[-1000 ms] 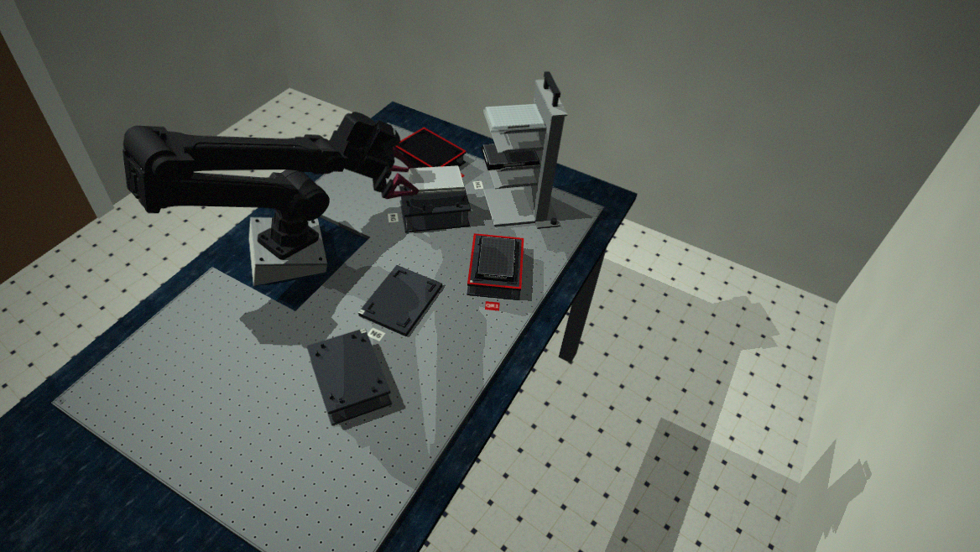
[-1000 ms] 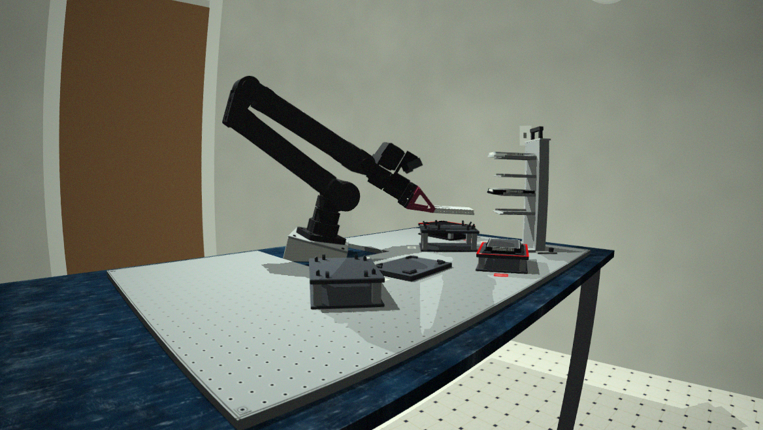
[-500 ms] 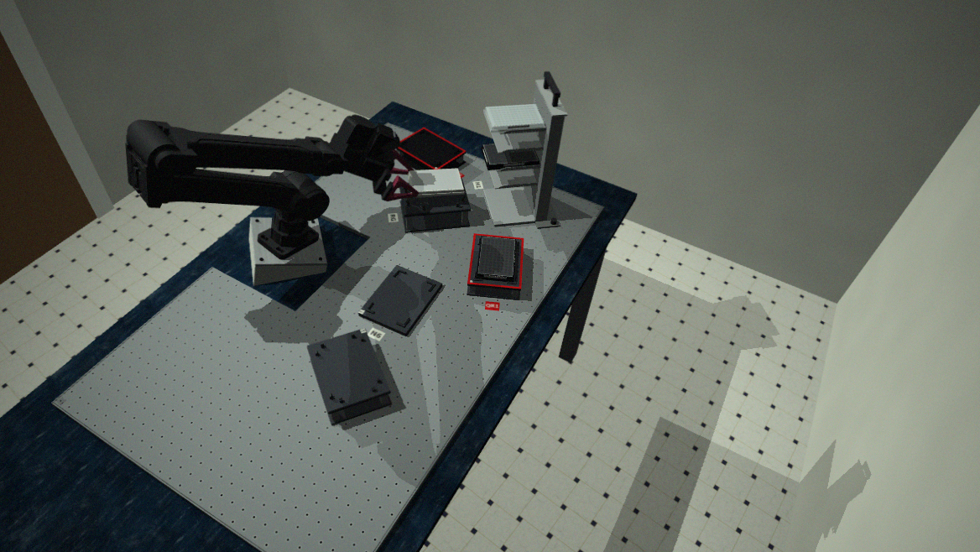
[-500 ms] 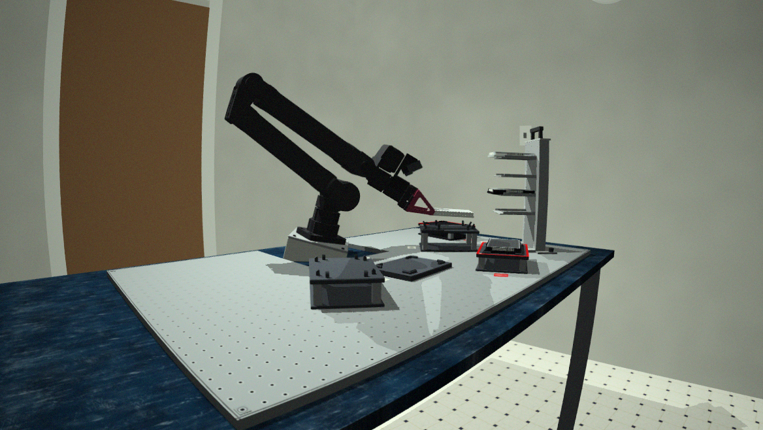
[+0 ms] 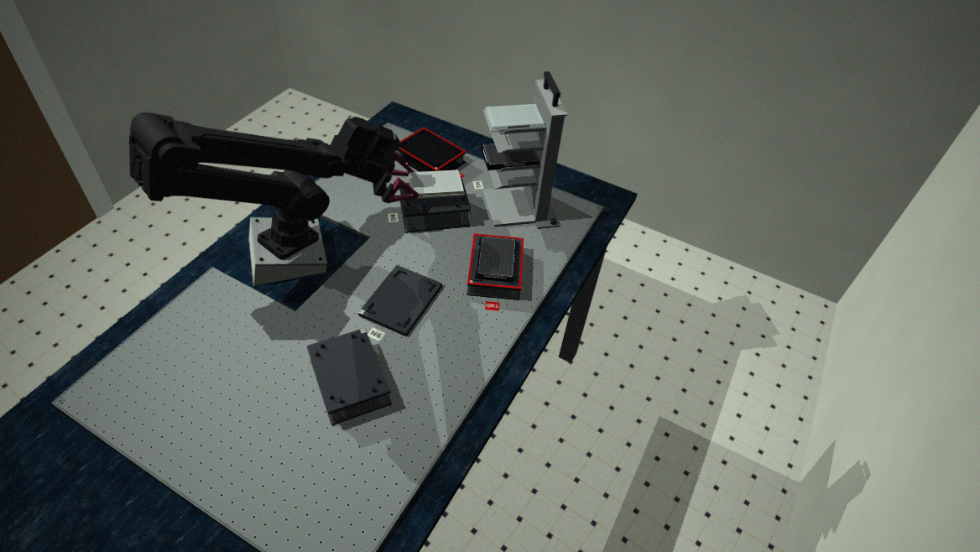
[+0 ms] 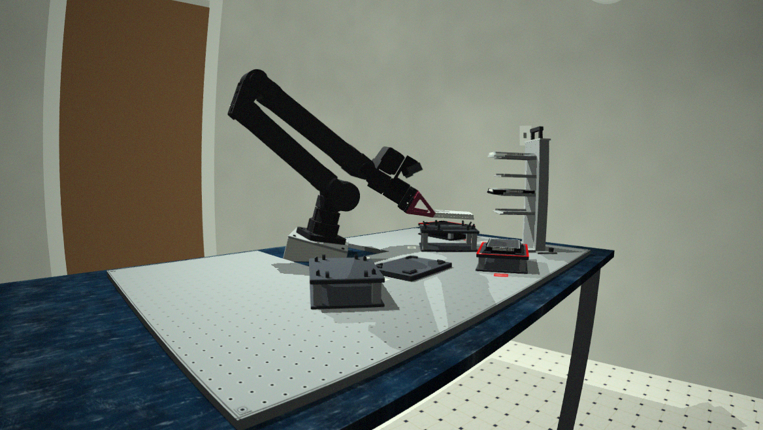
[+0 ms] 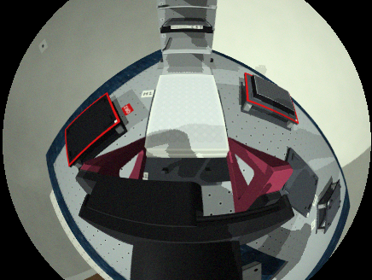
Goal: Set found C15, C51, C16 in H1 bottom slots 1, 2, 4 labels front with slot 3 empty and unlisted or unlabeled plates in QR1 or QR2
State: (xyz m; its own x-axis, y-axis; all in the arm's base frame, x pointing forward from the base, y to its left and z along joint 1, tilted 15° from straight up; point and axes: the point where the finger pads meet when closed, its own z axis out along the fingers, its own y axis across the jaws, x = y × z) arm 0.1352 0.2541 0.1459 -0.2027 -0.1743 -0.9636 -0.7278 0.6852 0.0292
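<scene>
The raised regrip nest RG lies 40 mm ahead of my hand, 40 mm to the left of it and 50 mm below it. Also, from my hand: quarantine nest QR1: 270 mm ahead, 30 mm to the right, 70 mm below; then plate hotel H1: 210 mm ahead, 230 mm to the left, 60 mm above; then quarantine nest QR2: 120 mm behind, 210 mm to the left, 70 mm below.
</scene>
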